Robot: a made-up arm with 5 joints.
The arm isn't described. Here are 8 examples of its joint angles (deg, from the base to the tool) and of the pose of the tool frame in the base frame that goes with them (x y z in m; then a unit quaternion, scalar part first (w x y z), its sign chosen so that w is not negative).
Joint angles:
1: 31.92 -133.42 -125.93 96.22 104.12
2: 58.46 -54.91 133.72 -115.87 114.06
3: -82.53 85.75 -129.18 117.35 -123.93
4: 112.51 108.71 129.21 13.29 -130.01
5: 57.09 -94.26 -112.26 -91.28 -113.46
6: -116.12 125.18 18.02 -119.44 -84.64
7: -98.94 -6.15 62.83 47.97 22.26
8: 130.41 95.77 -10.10 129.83 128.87
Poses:
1: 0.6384 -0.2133 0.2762 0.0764 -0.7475 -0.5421 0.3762
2: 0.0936 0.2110 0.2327 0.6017 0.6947 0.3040 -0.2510
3: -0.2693 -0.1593 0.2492 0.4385 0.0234 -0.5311 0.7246
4: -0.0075 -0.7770 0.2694 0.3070 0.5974 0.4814 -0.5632
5: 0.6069 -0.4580 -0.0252 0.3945 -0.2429 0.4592 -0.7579
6: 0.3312 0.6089 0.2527 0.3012 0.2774 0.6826 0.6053
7: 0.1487 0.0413 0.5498 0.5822 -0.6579 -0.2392 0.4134
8: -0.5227 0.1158 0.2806 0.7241 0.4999 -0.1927 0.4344
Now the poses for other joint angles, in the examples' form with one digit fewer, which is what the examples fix.
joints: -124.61 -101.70 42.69 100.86 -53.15
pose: 0.358 0.130 -0.046 0.652 0.370 0.348 0.562
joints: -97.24 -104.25 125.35 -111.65 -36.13
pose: -0.128 -0.166 -0.193 0.050 0.288 0.928 -0.231
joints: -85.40 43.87 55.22 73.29 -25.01
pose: 0.276 0.445 0.557 0.592 -0.731 0.295 0.167
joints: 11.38 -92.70 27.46 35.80 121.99
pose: -0.031 -0.407 -0.136 0.272 -0.797 0.042 -0.538
